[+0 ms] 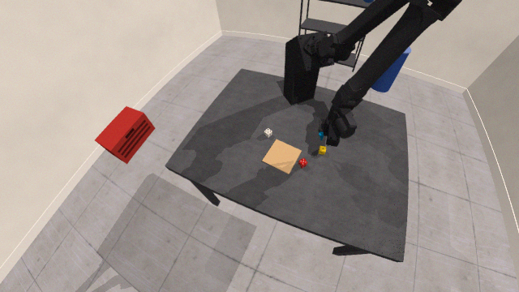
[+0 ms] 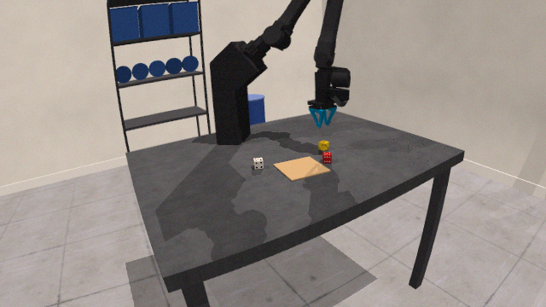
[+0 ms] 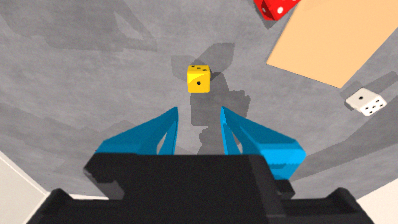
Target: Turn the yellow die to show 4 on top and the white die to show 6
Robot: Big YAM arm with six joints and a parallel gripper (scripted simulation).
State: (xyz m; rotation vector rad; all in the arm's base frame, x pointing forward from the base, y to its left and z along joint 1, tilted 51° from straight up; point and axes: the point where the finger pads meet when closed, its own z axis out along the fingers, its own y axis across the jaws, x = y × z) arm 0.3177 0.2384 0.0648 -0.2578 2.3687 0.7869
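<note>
My gripper is now 80 mm above the yellow die. Also, from my hand: tan mat (140 mm to the right, 140 mm ahead, 100 mm below); then red die (120 mm ahead, 80 mm below, 40 mm to the right); then white die (270 mm to the right, 80 mm below, 80 mm ahead).
</note>
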